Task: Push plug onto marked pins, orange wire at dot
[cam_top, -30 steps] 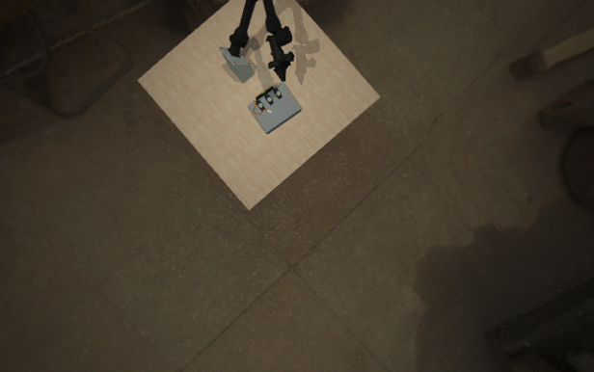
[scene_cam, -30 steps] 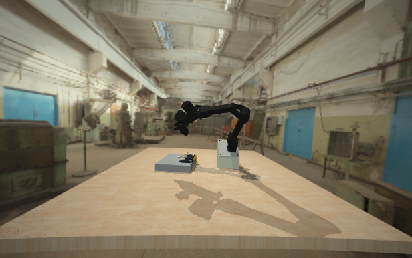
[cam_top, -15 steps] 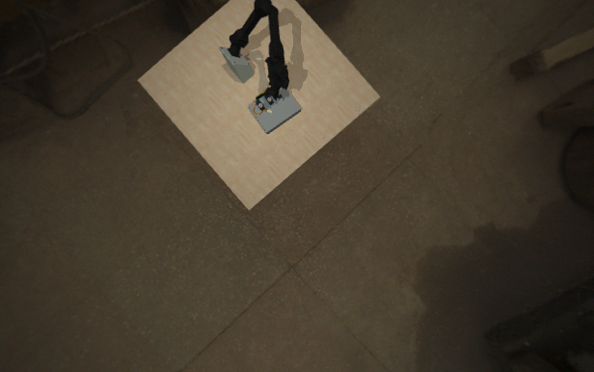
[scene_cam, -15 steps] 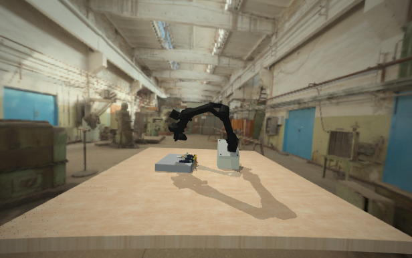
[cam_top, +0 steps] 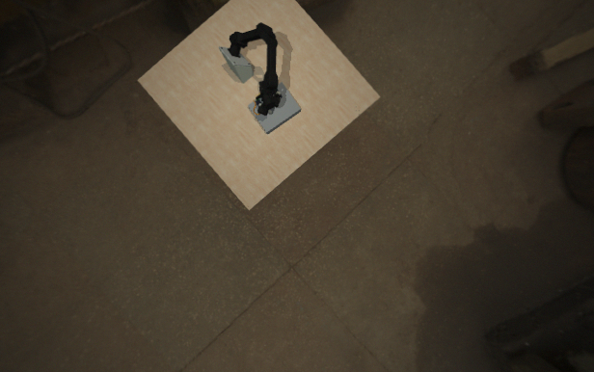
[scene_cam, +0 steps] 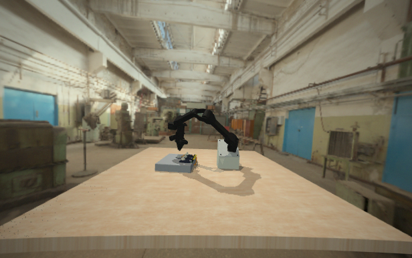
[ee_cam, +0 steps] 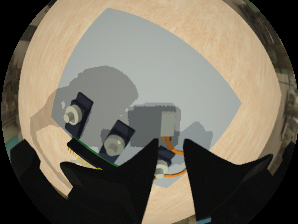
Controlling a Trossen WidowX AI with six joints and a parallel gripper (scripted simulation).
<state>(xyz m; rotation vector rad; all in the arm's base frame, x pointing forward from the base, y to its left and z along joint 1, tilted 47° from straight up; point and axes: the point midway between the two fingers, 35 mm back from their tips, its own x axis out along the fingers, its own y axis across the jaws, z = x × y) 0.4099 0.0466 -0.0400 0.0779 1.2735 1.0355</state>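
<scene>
The yellow band is 13 cm behind my gripper tip, 3 cm to the left of it and 3 cm below it. The rest, counted from my gripper tip: grey printed holder (8 cm below, 4 cm to the left, 3 cm ahead).
</scene>
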